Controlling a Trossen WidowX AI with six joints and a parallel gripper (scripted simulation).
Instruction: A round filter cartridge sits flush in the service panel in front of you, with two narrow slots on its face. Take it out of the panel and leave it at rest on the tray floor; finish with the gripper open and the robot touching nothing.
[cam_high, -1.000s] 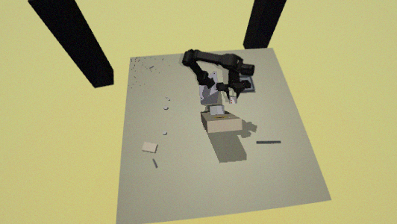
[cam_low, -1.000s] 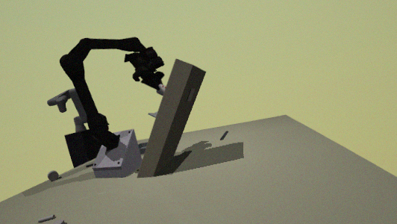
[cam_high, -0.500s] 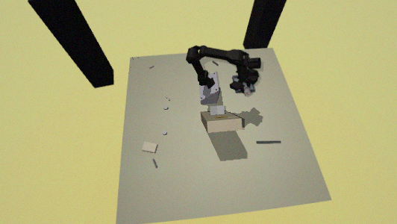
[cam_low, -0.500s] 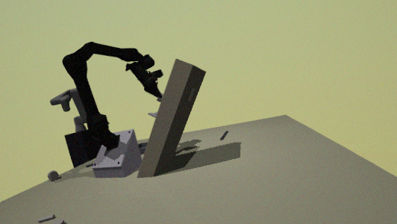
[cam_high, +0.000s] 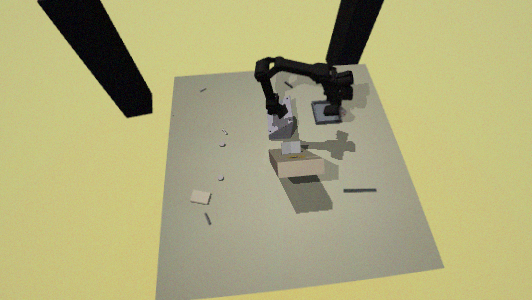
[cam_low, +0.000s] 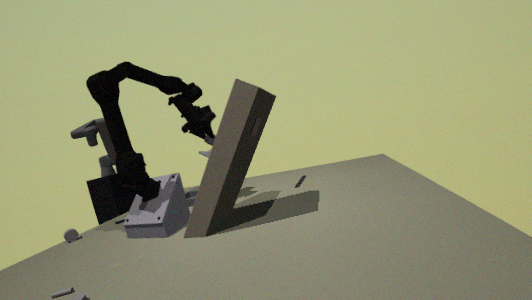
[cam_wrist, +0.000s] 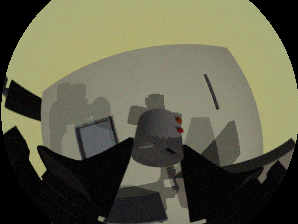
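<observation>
My gripper tip is now 25 cm above the dark-walled tray, 17 cm past it and 5 cm to the right of it. Round my gripper tip: round filter cartridge right at my gripper tip; cream tile 74 cm to the right, 26 cm below, 18 cm ahead.
</observation>
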